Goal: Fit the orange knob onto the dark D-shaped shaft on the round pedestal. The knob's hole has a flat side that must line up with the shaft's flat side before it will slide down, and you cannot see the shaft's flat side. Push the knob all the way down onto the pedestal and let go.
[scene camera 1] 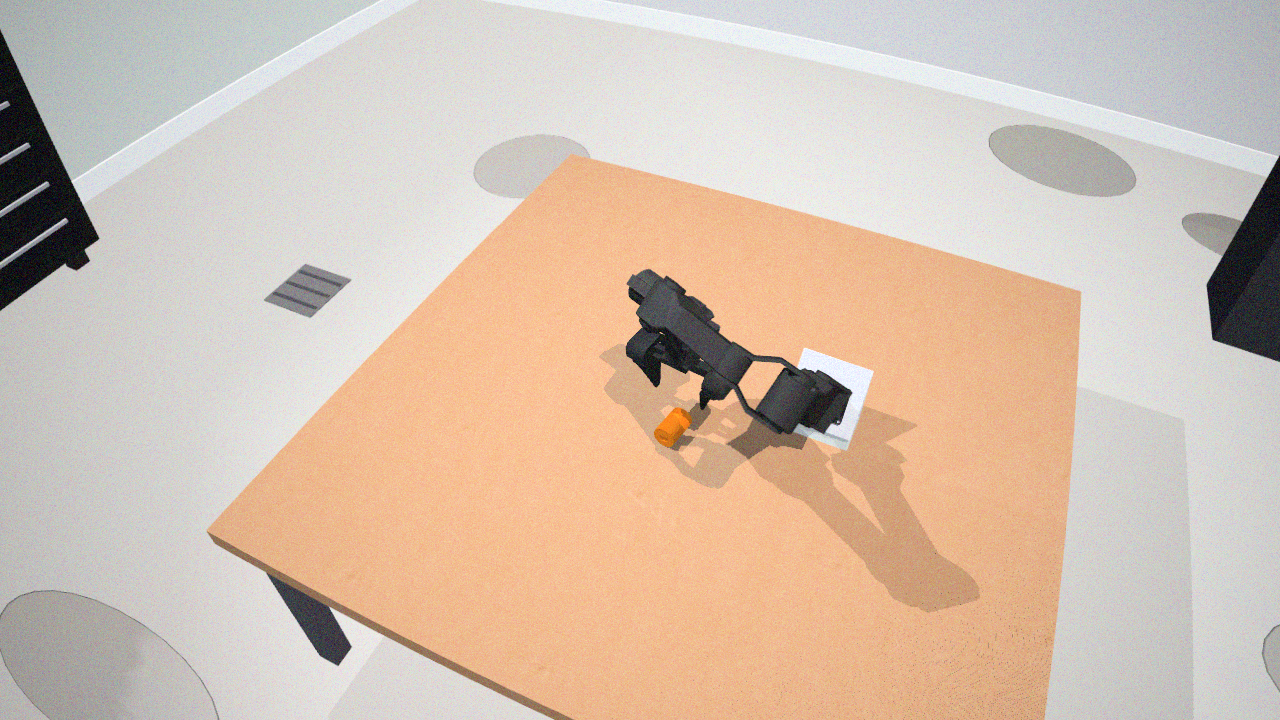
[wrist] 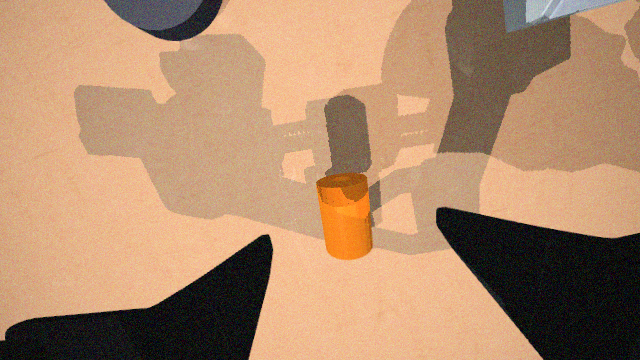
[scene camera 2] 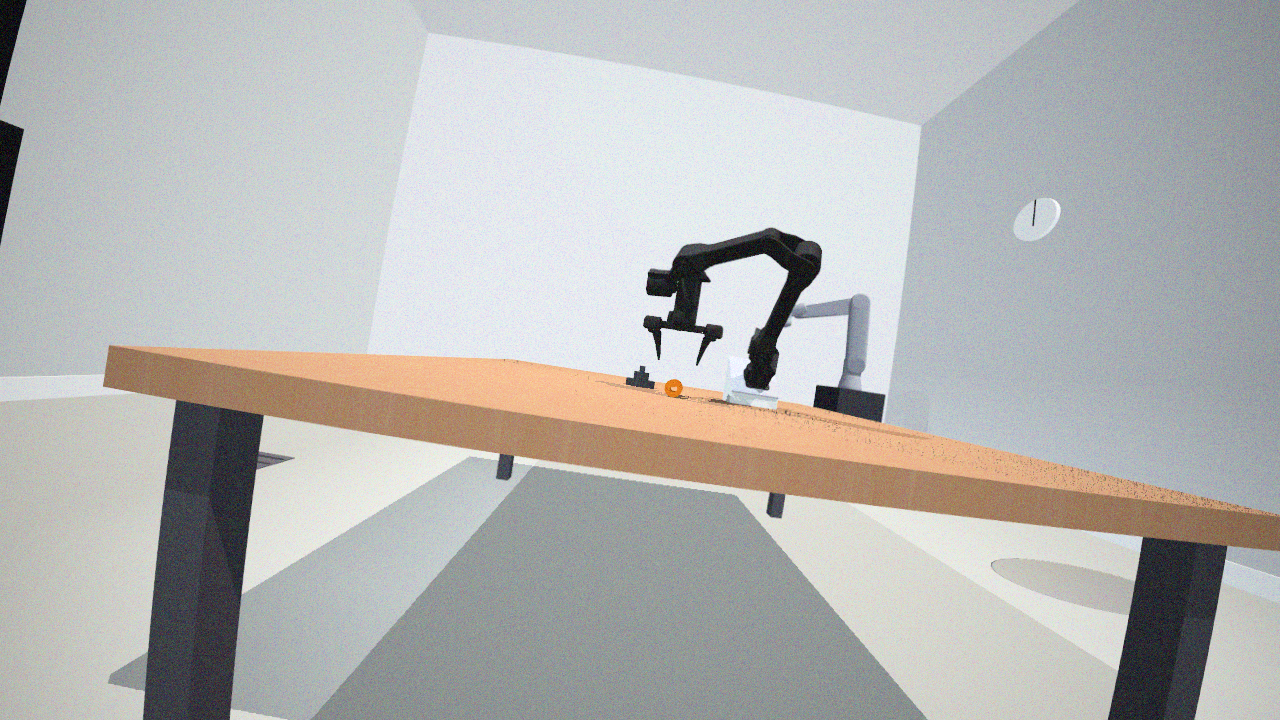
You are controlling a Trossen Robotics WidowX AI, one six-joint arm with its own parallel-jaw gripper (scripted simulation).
Scene:
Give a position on an orange knob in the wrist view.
343,198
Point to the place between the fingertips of my gripper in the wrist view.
353,229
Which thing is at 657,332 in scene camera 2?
My gripper.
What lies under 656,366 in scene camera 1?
My gripper.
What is my gripper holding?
Nothing.

